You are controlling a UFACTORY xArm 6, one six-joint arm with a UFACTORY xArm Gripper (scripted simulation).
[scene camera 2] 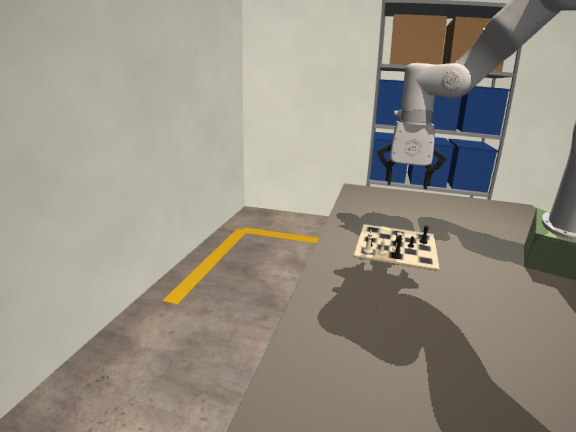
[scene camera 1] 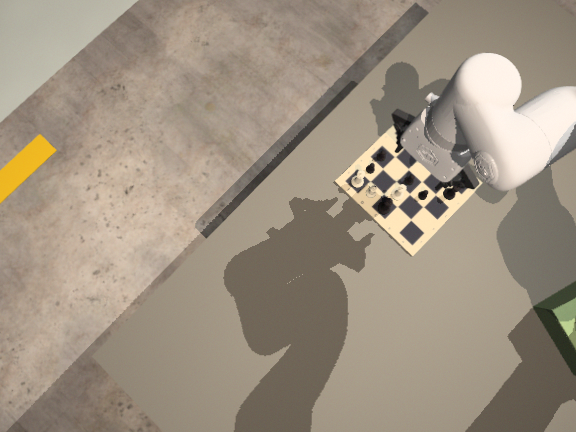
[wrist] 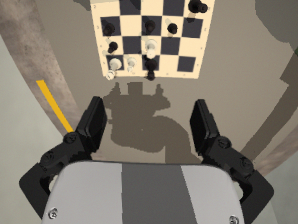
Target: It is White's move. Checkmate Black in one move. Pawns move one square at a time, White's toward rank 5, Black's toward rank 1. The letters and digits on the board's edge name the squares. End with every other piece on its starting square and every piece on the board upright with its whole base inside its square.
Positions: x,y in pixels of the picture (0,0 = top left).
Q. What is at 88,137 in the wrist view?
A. The gripper.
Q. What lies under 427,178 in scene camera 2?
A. The gripper.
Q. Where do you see a chessboard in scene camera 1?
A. At 411,222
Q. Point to a chessboard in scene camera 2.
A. At 422,255
